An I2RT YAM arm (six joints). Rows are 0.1 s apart.
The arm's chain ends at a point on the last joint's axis. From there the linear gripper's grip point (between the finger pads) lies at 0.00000 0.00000 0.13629 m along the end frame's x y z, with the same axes.
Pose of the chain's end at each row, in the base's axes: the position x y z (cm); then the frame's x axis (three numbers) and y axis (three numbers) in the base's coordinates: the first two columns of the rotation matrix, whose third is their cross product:
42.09, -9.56, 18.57, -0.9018, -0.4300, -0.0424, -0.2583, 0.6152, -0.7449
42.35, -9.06, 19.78, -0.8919, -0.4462, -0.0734, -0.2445, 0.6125, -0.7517
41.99, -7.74, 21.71, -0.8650, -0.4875, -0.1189, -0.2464, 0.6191, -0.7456
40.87, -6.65, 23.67, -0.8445, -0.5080, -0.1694, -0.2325, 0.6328, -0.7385
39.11, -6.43, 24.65, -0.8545, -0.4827, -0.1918, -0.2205, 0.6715, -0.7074
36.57, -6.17, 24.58, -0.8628, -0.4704, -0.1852, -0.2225, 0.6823, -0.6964
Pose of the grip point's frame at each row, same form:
46.81, -18.57, 9.50, -0.9018, -0.4300, -0.0424, -0.2583, 0.6152, -0.7449
47.53, -17.95, 10.85, -0.8919, -0.4462, -0.0734, -0.2445, 0.6125, -0.7517
47.95, -16.13, 12.77, -0.8650, -0.4875, -0.1189, -0.2464, 0.6191, -0.7456
47.44, -14.61, 14.78, -0.8445, -0.5080, -0.1694, -0.2325, 0.6328, -0.7385
45.52, -14.09, 15.38, -0.8545, -0.4827, -0.1918, -0.2205, 0.6715, -0.7074
42.76, -13.80, 15.13, -0.8628, -0.4704, -0.1852, -0.2225, 0.6823, -0.6964

